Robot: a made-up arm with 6 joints.
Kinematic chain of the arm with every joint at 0, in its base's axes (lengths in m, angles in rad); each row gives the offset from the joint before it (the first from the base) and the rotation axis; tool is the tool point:
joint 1: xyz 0 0 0.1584 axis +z
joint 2: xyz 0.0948 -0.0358 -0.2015 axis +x
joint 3: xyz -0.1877 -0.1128 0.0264 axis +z
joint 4: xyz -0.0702 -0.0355 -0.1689 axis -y
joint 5: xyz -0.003 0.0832 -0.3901 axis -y
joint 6: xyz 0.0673 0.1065 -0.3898 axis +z
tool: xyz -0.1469 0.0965 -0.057
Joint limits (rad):
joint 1: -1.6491..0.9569
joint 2: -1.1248..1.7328
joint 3: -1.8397..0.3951
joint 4: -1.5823..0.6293
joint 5: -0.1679..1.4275
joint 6: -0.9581..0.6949
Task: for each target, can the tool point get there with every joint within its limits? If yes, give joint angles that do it. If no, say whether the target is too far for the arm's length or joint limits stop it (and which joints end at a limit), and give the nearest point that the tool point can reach.
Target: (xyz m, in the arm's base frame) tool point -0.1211 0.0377 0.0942
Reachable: no: joint limits stop it (at a limit: joint 1, joint 3, joint 4, joint 5, joint 6) | nearest point -0.0892 0.3846 0.2466 | short by 0.380 m
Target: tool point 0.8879 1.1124 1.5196
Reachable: no: too far | nearest point 0.4539 0.5687 0.6336 | short by 1.126 m
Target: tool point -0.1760 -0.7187 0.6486
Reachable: no: joint limits stop it (at a limit: joint 1, joint 2, joint 4, joint 5) | nearest point -0.2175 -0.6092 0.5715 | short by 0.140 m
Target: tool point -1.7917 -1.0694 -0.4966
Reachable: no: too far | nearest point -0.9558 -0.5705 -0.2791 | short by 0.997 m
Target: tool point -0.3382 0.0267 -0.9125
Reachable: yes | joints 0.7458 0.0778 -0.0122 -0.5880 0.8371 -0.8262
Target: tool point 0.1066 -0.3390 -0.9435
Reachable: yes | joints -0.4934 0.0870 -1.4663 0.0011 0.6093 -0.8061
